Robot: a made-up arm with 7 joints.
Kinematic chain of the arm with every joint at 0, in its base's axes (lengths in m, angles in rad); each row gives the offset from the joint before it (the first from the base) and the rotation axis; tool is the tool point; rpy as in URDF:
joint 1: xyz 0 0 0.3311 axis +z
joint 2: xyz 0 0 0 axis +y
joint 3: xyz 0 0 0.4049 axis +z
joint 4: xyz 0.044 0 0 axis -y
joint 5: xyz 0.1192 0 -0.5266 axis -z
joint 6: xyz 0 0 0 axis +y
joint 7: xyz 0.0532 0 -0.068 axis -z
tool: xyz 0 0 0 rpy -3.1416 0 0
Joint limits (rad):
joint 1: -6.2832..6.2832
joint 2: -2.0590..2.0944
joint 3: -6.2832..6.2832
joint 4: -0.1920..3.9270
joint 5: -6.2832..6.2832
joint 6: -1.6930..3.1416
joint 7: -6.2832..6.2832
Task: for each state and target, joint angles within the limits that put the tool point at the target. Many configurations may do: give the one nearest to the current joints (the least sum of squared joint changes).
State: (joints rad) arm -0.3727 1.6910 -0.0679 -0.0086 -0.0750 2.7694 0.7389
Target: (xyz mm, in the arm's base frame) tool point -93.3 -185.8 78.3
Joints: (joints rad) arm -0.3300 1.7150 -0.6291 0.5258 -0.2267 2.7410 0.7389
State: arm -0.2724 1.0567 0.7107 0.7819 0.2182 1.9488 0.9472
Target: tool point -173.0 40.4 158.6
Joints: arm 0.2639 1.6356 0.3966 0.1989 0.0965 1.7083 0.9472
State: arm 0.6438 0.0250 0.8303 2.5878 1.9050 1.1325 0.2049
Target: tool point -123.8 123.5 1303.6
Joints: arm 0.6769 -0.0823 0.8051 2.6923 1.7686 1.7950 0.2049
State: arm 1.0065 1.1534 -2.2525 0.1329 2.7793 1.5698 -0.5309
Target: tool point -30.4 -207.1 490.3
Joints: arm 0.8776 1.5802 -2.6262 -0.0753 2.9047 1.6752 -0.5309
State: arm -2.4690 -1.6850 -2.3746 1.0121 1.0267 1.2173 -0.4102
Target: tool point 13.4 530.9 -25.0
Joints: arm -2.7163 -1.4559 -2.3108 1.0499 1.0256 1.2615 -0.4102
